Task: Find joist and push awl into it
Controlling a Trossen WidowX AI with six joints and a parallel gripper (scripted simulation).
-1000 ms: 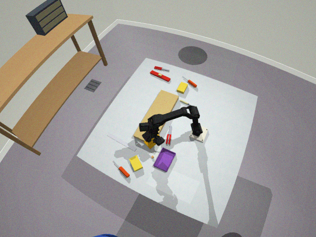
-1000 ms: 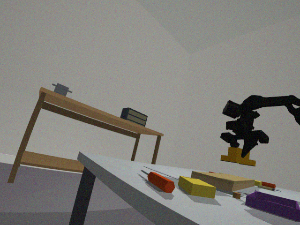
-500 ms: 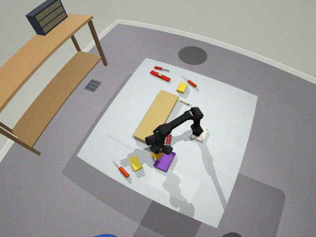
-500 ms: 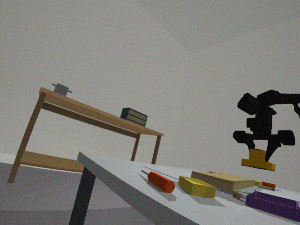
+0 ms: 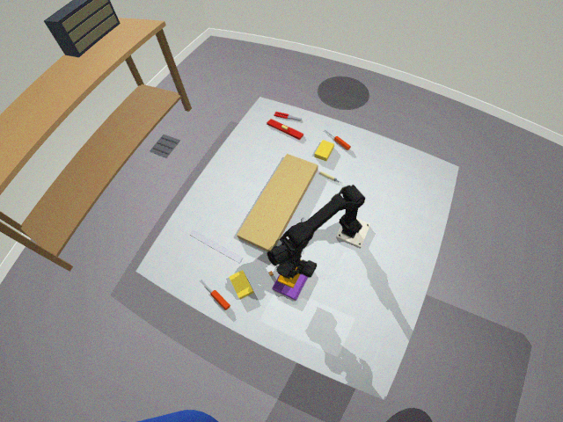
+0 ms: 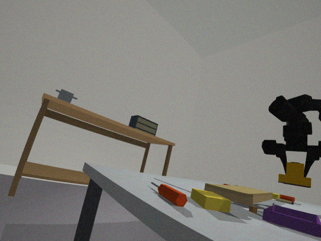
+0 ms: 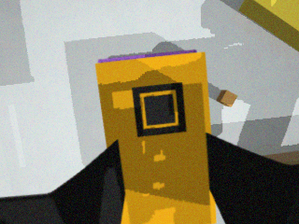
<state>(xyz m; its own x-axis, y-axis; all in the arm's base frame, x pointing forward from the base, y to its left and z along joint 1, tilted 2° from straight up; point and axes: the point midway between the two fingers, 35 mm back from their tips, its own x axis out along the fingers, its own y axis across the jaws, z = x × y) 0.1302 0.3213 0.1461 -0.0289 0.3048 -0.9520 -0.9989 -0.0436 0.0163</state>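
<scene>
The purple tray lies 110 mm below my gripper tip and 10 mm to the right of it. From my gripper tip the other things lie so: brown cube 110 mm below, 100 mm ahead, 20 mm to the left; ruler 400 mm ahead, 120 mm below, 30 mm to the left; stud finder 20 mm above, 10 mm to the left.
</scene>
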